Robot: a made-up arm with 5 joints. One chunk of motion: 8 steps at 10 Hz.
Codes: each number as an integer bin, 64 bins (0 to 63) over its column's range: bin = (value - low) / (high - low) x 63, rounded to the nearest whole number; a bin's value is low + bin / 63 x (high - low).
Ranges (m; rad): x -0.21..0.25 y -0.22..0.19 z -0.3..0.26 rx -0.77..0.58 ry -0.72..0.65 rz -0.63..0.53
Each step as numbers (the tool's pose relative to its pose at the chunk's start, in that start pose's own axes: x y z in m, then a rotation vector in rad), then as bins.
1 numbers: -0.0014 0.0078 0.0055 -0.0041 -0.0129 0.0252
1 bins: 29 35 34 36 33 36
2 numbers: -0.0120 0.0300 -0.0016 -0.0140 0.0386 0.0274
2 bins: 27 38 34 35 35 36
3 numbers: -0.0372 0.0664 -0.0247 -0.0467 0.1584 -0.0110
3 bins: 24 44 31 34 40 34
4 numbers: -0.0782 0.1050 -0.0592 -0.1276 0.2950 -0.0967
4 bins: 18 50 27 30 47 29
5 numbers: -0.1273 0.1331 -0.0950 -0.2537 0.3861 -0.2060
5 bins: 11 54 23 24 51 23
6 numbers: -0.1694 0.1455 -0.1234 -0.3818 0.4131 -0.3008
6 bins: 6 56 20 18 52 18
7 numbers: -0.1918 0.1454 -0.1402 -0.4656 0.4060 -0.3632
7 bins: 2 56 18 14 52 14
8 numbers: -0.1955 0.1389 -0.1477 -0.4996 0.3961 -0.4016
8 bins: 2 55 17 13 51 12
